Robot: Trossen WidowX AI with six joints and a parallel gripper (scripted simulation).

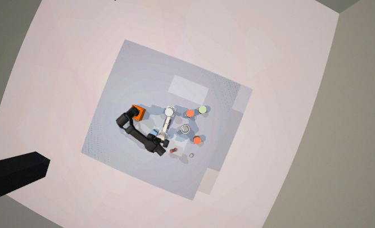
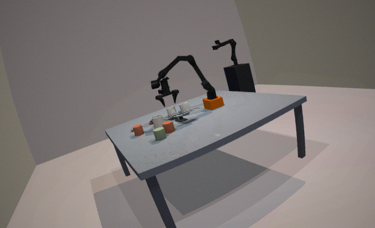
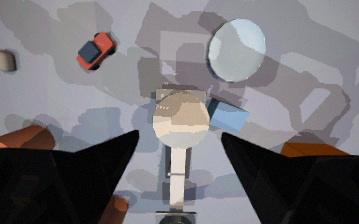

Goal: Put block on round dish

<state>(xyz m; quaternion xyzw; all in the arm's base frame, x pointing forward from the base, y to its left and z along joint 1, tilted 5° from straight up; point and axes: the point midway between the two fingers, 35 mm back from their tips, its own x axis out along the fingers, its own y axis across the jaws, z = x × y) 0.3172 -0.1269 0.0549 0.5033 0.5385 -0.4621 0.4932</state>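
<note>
Now: gripper tip 5 cm above the cup and 2 cm to the left of it. Also, from my gripper tip: balance beam (14 cm to the left, 7 cm below, 1 cm behind); green block (7 cm below); blue block (9 cm below, 9 cm behind).
</note>
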